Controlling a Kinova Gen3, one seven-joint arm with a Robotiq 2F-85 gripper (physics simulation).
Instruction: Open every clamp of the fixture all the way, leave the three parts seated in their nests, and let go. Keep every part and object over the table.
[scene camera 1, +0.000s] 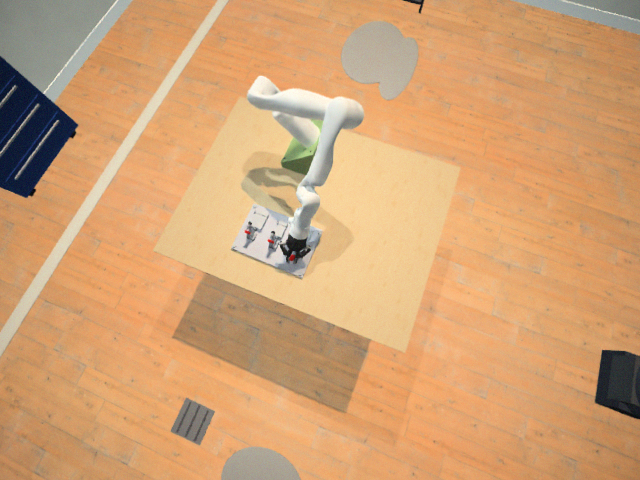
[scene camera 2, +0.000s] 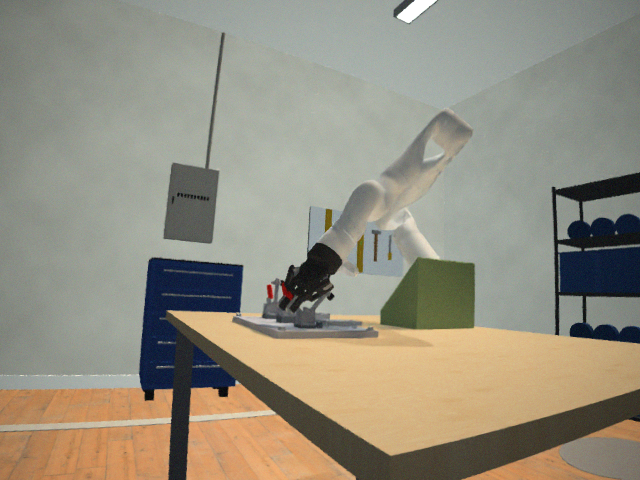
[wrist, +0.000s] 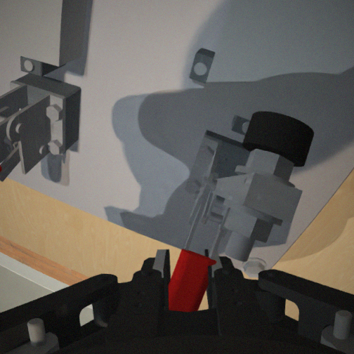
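Pixels of known places: gripper, between the fingertips: (scene camera 1: 291, 262) (scene camera 2: 283, 310); arm's base, origin of its link: (scene camera 1: 311, 139) (scene camera 2: 431, 273).
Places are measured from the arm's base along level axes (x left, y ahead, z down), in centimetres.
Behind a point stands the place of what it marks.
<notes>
My gripper (scene camera 1: 293, 254) {x 5.2, y 53.6, z 11.2 cm} (scene camera 2: 289, 303) {x 5.2, y 53.6, z 11.2 cm} (wrist: 187, 264) is shut on the red handle (scene camera 1: 292, 257) (scene camera 2: 286, 290) (wrist: 188, 282) of the near-end clamp. That clamp's grey arm tilts up off the fixture plate (scene camera 1: 238, 246) {x -20.2, y 51.9, z 14.8 cm} (scene camera 2: 310, 334) {x 12.1, y 51.2, z 15.5 cm} (wrist: 145, 50), its black tip (scene camera 2: 331, 296) {x 7.5, y 43.1, z 7.9 cm} (wrist: 280, 132) raised. The middle clamp (scene camera 1: 272, 240) {x -5.2, y 46.4, z 10.3 cm} (wrist: 42, 120) stands beside it, partly cut off in the wrist view. The far clamp (scene camera 1: 250, 231) {x -15.9, y 44.9, z 10.7 cm} has its red handle (scene camera 2: 269, 291) {x -15.2, y 46.8, z 7.6 cm} upright. A pale part (wrist: 30, 30) lies behind the middle clamp. The near-end part and the exact seating of the parts are unclear.
The fixture lies on the wooden table (scene camera 1: 382, 222) {x 39.4, y 23.9, z 16.4 cm} (scene camera 2: 465, 382) {x 50.4, y 55.6, z 16.3 cm}, near one edge. The green arm base (scene camera 1: 298, 157) {x -3.9, y 8.6, z 2.9 cm} (scene camera 2: 444, 294) {x 4.8, y -0.1, z 6.2 cm} stands behind the fixture. A blue drawer cabinet (scene camera 1: 25, 129) (scene camera 2: 191, 320) stands on the floor beyond the table.
</notes>
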